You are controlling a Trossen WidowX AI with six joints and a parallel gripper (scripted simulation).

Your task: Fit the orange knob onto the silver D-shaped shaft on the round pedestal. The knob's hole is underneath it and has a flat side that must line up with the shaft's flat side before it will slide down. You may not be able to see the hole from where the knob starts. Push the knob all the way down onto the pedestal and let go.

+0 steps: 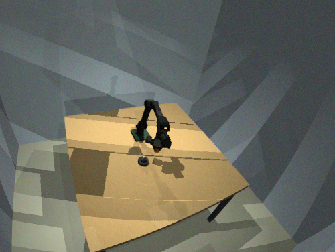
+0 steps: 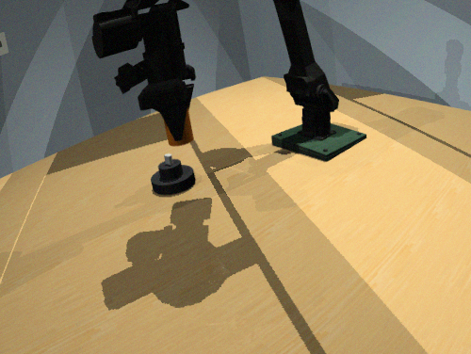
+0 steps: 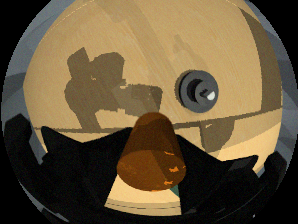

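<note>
Right now the round pedestal is 9 cm to the right of my gripper tip, 9 cm below it and 2 cm behind it. The rest, counted from my gripper tip: orange knob: 3 cm above.
</note>
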